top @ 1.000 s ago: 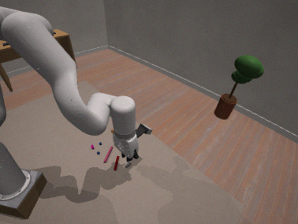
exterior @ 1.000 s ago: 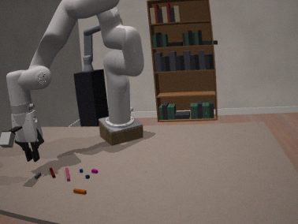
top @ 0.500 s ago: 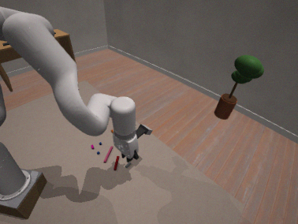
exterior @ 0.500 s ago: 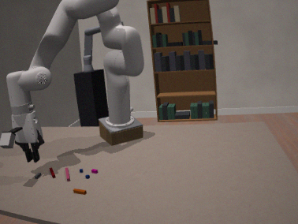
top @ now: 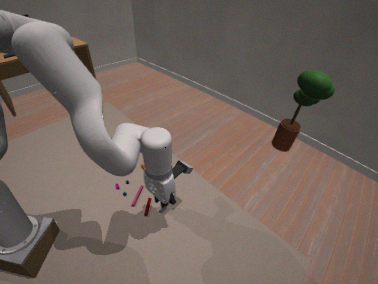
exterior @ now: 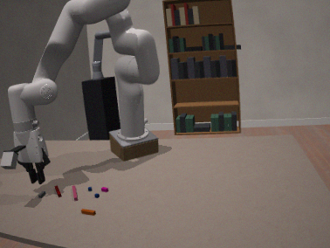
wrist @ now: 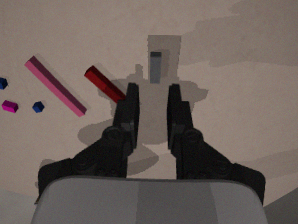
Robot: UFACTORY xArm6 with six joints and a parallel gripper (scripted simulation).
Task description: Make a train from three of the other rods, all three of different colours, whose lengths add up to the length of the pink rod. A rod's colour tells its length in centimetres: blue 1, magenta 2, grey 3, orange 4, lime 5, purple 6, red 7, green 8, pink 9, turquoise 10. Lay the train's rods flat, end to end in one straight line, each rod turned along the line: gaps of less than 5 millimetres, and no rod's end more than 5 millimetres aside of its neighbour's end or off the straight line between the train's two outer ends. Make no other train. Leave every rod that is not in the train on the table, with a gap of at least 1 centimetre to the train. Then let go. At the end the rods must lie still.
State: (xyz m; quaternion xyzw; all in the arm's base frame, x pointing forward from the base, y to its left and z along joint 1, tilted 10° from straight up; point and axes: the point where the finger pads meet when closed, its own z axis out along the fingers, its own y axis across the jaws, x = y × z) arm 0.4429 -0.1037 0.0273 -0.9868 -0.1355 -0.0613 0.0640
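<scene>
Right now my hand is 7 cm above the grey rod. From my hand the other things lie so: red rod 4 cm behind, 3 cm to the left, 7 cm below; then pink rod 6 cm behind, 10 cm to the left, 7 cm below; then magenta rod 11 cm behind, 18 cm to the left, 7 cm below.
</scene>
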